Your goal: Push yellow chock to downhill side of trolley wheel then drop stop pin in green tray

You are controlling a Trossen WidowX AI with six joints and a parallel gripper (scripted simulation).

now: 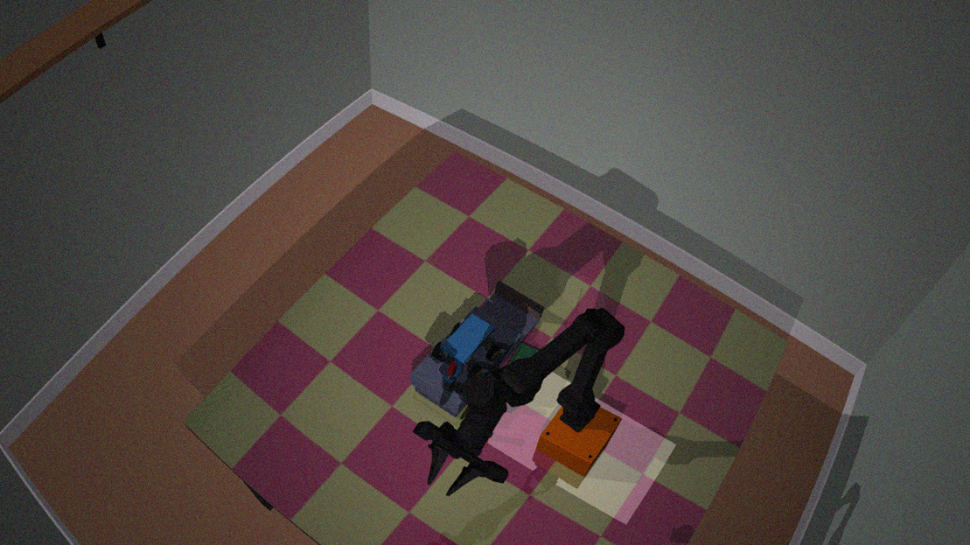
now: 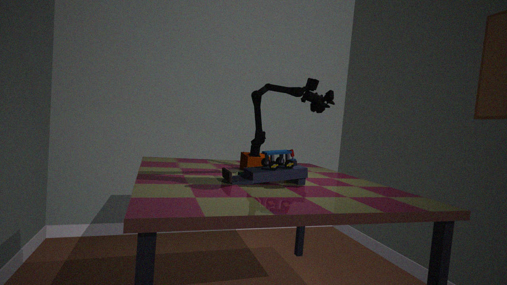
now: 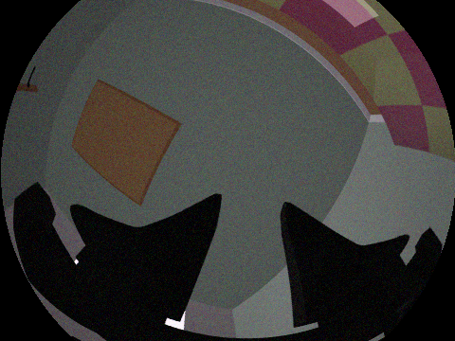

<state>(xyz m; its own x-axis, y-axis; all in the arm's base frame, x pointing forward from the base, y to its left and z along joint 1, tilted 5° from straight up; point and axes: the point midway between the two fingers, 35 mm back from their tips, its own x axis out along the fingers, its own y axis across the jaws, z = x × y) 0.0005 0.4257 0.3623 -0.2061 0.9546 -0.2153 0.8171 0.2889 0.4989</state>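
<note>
The yellow chock lies 150 mm ahead of my gripper tip, 310 mm to the right of it and 420 mm below it. From my gripper tip the other things lie so: green tray: 200 mm ahead, 520 mm to the right, 450 mm below; red-headed stop pin: 270 mm ahead, 320 mm to the right, 310 mm below; blue-topped trolley: 310 mm ahead, 410 mm to the right, 330 mm below.
</note>
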